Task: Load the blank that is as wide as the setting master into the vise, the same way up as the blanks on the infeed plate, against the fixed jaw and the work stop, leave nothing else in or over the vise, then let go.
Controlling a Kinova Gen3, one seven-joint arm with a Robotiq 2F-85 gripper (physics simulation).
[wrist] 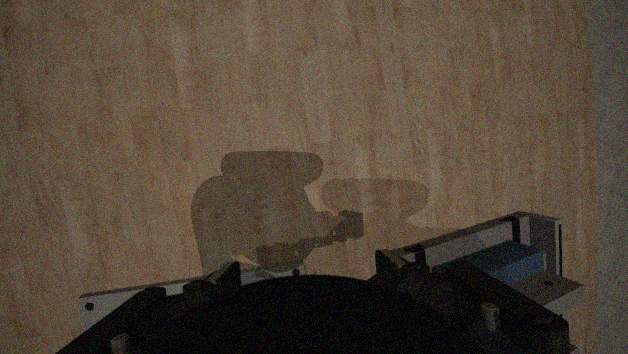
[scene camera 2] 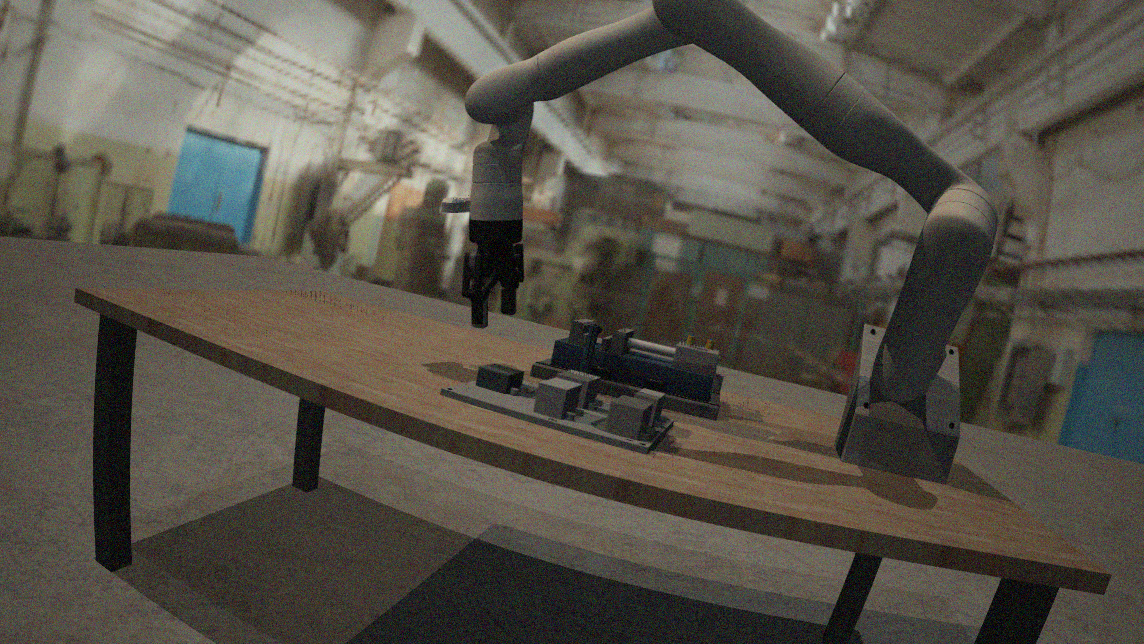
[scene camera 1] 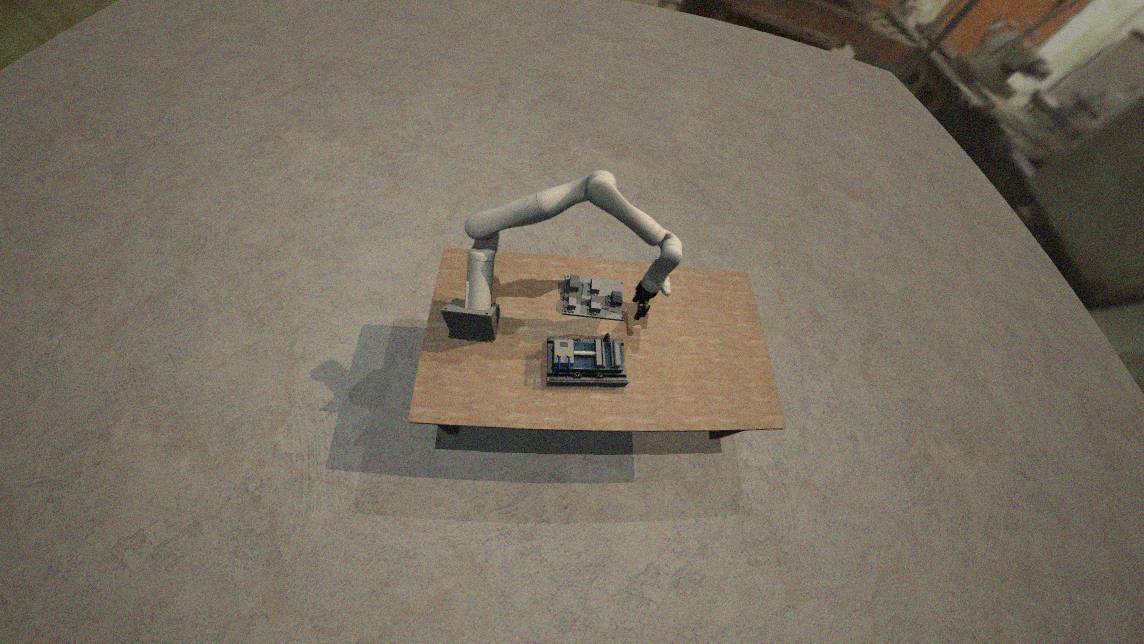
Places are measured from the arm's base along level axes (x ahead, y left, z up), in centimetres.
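Pixels of known places: gripper, fingertip midpoint: (wrist: 308, 271) (scene camera 2: 494, 320) (scene camera 1: 635, 310); arm's base, origin of the base link: (scene camera 2: 897, 376) (scene camera 1: 478, 306).
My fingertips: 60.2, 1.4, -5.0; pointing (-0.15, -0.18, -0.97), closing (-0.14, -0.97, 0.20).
Ahead of a thing's pixels: the offset from my fingertips to its top centre, as dx, dy, dz. "*": to the spot under its first point. Level surfaces: height alone.
My gripper (scene camera 1: 641, 311) (scene camera 2: 492, 311) (wrist: 308, 271) is open and empty. It hangs a little above bare table, just off the right end of the grey infeed plate (scene camera 1: 570, 311) (scene camera 2: 467, 394). Several grey blanks stand on the plate, among them a dark low one @(-4.9, +9.1, -4.9) (scene camera 2: 499, 376) and two taller ones @(-13.7, +14.9, -3.8) (scene camera 2: 557, 396) @(-22.6, +16.0, -3.8) (scene camera 2: 631, 414). The blue vise @(-20.0, -18.3, +1.7) (scene camera 1: 585, 362) (scene camera 2: 640, 367) (wrist: 505, 263) sits on its dark base nearer the table's front, apart from the gripper. A pale block @(-29.5, -17.4, +1.4) (scene camera 1: 563, 348) (scene camera 2: 694, 357) sits at the vise's left end. I cannot make out the setting master.
The arm's base (scene camera 1: 471, 320) (scene camera 2: 894, 436) stands at the left of the wooden table @(dz -8.2) (scene camera 1: 704, 376) (scene camera 2: 263, 336) (wrist: 307, 88). In the wrist view a strip of the infeed plate's edge @(* -0.9, +16.2, -7.4) (wrist: 105, 299) shows at lower left.
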